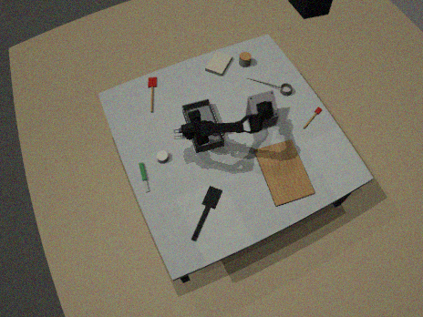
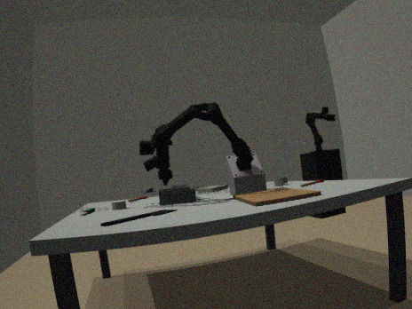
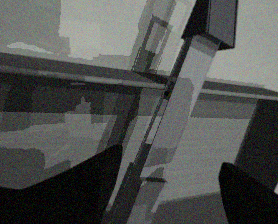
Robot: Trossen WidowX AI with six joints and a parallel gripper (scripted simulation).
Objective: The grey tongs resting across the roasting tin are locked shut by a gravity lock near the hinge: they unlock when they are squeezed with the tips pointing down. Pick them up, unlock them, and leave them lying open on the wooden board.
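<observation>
Right now the roasting tin is 70 mm below my gripper tip, 60 mm behind it and 50 mm to the right of it. From my gripper tip the other things lie so: white puck (230 mm ahead, 80 mm below, 60 mm to the left); red spatula (430 mm to the right, 150 mm ahead, 90 mm below); black spatula (440 mm to the left, 110 mm ahead, 100 mm below).
</observation>
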